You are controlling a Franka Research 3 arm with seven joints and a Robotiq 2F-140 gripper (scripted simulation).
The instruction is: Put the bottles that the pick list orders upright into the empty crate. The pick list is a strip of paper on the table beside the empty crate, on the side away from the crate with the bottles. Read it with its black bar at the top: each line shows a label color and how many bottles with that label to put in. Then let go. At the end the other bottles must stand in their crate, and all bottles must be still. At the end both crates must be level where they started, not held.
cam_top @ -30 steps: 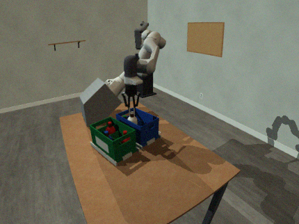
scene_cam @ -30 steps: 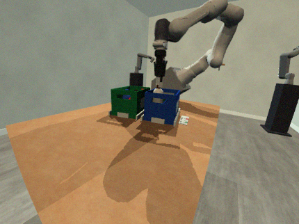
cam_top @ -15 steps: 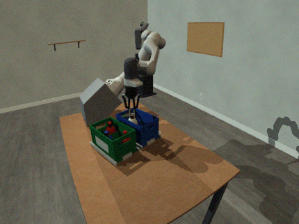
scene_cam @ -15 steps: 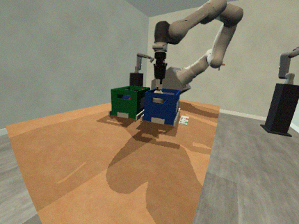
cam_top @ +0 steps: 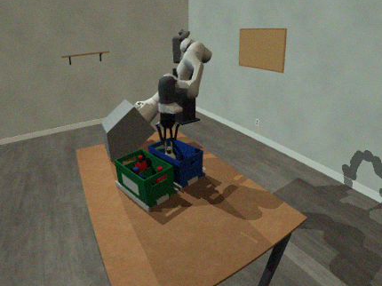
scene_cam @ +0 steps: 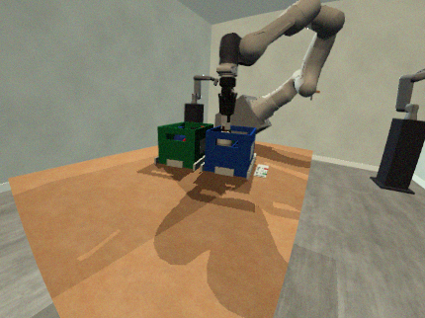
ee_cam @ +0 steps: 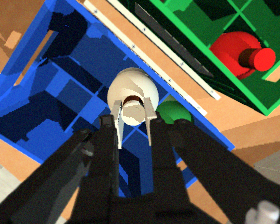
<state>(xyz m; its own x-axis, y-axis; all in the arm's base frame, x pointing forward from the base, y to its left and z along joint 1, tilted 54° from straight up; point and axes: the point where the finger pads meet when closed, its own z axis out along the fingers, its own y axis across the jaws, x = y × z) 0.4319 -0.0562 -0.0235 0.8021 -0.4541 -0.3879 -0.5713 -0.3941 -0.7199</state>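
Right now my hand is 8 cm above the white bottle. Round my hand: green crate: 19 cm to the right, 12 cm below, 3 cm ahead; then green bottle: 12 cm below, 8 cm behind, 2 cm to the right; then blue crate: 12 cm below, 4 cm to the left, 1 cm behind.
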